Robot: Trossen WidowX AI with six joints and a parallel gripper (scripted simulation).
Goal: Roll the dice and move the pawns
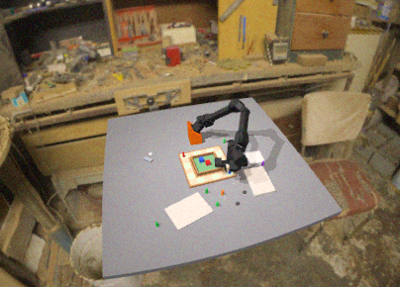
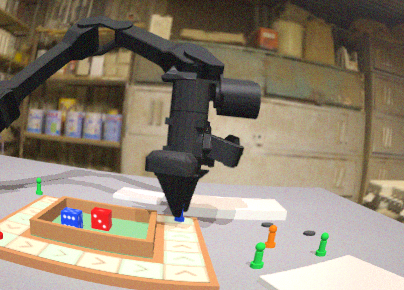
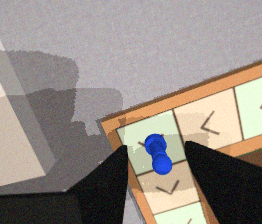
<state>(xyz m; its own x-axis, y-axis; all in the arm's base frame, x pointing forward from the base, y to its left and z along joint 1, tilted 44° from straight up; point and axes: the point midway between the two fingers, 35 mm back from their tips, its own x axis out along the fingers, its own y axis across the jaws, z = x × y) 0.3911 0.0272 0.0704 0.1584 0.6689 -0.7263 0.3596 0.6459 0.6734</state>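
The blue pawn is right at my gripper tip. Round my gripper tip: purple pawn 230 mm to the left, 10 mm below, 10 mm ahead; red pawn 240 mm behind, 210 mm to the right; orange pawn 120 mm ahead, 100 mm to the right, 10 mm below.
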